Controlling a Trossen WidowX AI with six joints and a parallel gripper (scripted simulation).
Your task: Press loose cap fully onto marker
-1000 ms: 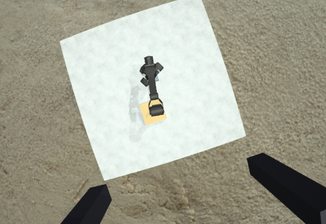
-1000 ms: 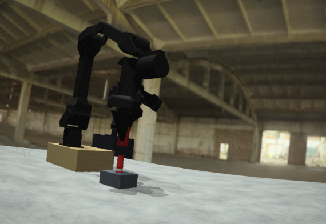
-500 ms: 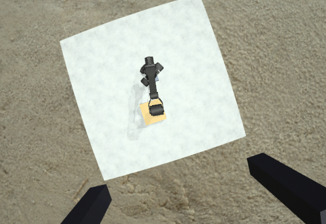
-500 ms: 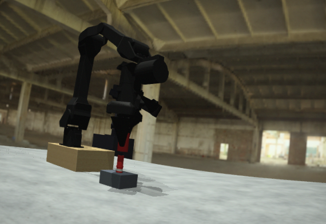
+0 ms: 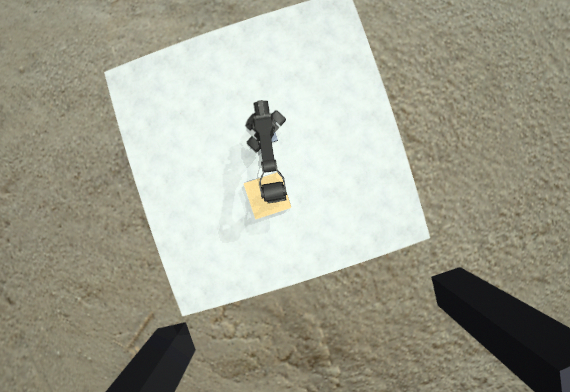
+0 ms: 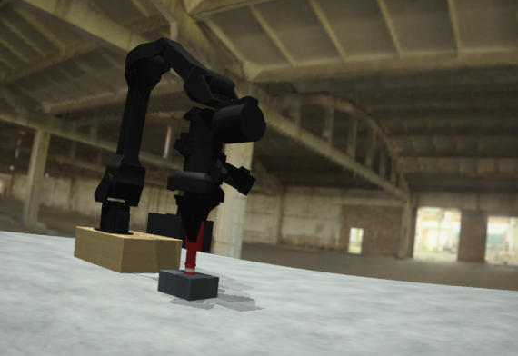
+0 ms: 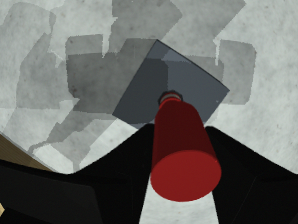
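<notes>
Right now the light marker band is 50 mm below my gripper tip. The rest, counted from my gripper tip: dark grey holder block: 70 mm below; then red cap: 10 mm above.
</notes>
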